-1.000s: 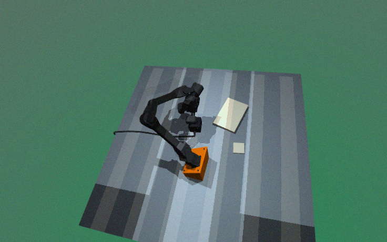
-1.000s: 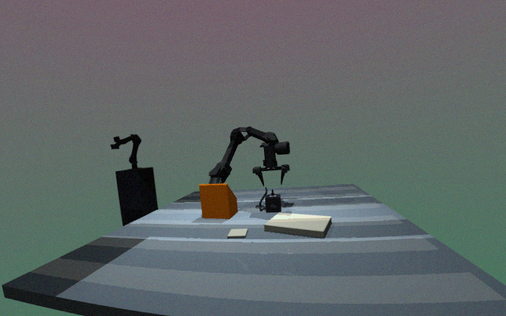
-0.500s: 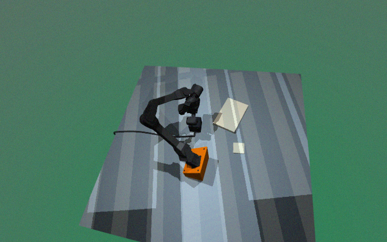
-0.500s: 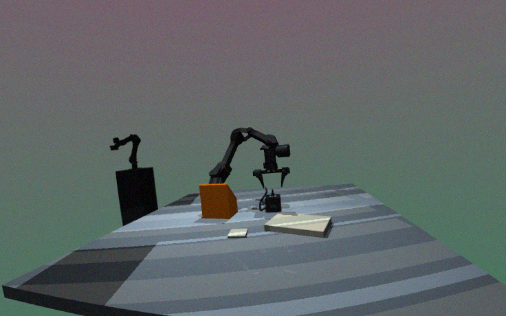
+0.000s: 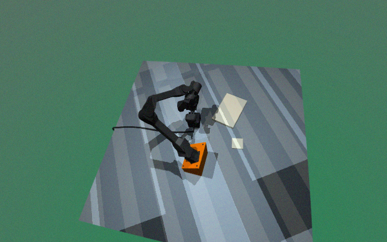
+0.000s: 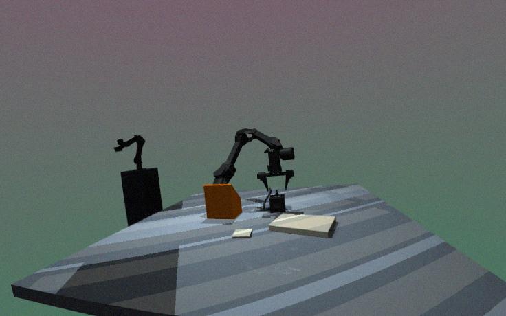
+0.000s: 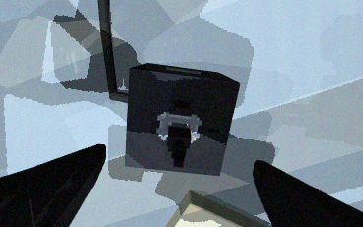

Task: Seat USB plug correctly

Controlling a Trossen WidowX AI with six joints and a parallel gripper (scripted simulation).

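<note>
My gripper tip is now 20 mm above the dark USB plug. The rest, counted from my gripper tip: flat cream slab (230 mm to the right, 110 mm ahead, 100 mm below); then small cream tile (290 mm to the right, 130 mm behind, 100 mm below).
</note>
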